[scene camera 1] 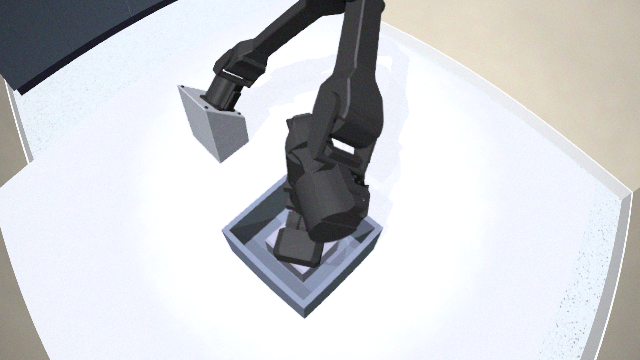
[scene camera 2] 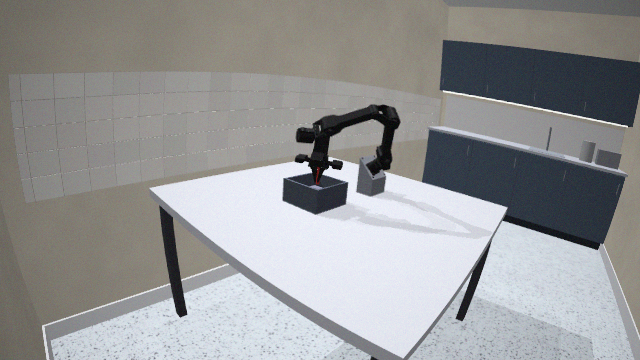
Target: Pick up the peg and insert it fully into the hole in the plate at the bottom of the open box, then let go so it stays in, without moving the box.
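Pixels of known places: gripper, fingertip midpoint: (scene camera 2: 316,182); arm's base at its link origin: (scene camera 1: 216,104) (scene camera 2: 372,168).
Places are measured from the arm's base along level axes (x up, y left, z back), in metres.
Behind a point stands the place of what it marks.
Note:
The open blue-grey box (scene camera 1: 345,271) @[y -0.106, x -0.050, z -0.404 m] (scene camera 2: 300,196) @[y -0.101, x -0.073, z -0.404 m] stands on the table. The pale plate (scene camera 1: 302,270) @[y -0.143, x -0.064, z -0.344 m] lies at its bottom, largely covered by the arm in the scene camera 1 view. My gripper (scene camera 2: 317,182) @[y -0.089, x -0.028, z -0.322 m] points down into the box, its fingertips around rim height in the scene camera 2 view. It is shut on the red peg (scene camera 2: 318,174), which shows as a thin, nearly upright strip between the fingers. The wrist hides the fingertips in the scene camera 1 view. The peg's lower end and the plate's hole are hidden, so I cannot tell whether they meet.
The grey slanted base block (scene camera 1: 215,132) @[y -0.045, x -0.023, z -0.041 m] (scene camera 2: 370,185) @[y 0.024, x -0.068, z -0.049 m] carries the arm and stands on the white table (scene camera 1: 450,280) @[y 0.019, x -0.122, z -0.583 m] (scene camera 2: 320,255) @[y 0.187, x -0.122, z -0.659 m], behind the box. The box walls surround the lowered gripper closely. Dark cabinets (scene camera 2: 510,175) stand beyond the table.

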